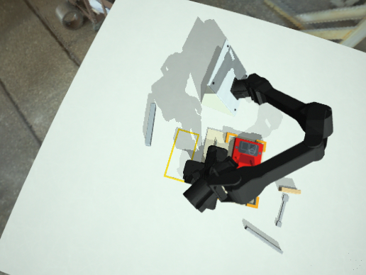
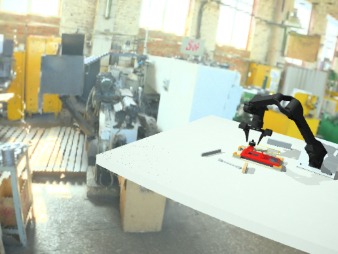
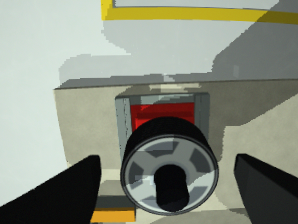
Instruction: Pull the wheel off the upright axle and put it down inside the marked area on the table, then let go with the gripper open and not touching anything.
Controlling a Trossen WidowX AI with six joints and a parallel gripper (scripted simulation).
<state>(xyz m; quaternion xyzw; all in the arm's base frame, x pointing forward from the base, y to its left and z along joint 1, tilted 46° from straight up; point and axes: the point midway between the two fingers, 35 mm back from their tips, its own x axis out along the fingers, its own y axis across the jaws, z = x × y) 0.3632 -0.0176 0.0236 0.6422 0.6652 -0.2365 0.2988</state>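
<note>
My gripper tip is now right at the wheel. Round my gripper tip: grey bolt-like piece 1 cm ahead, 30 cm to the left, 4 cm below; wooden block 7 cm behind, 31 cm to the left, 3 cm below.
</note>
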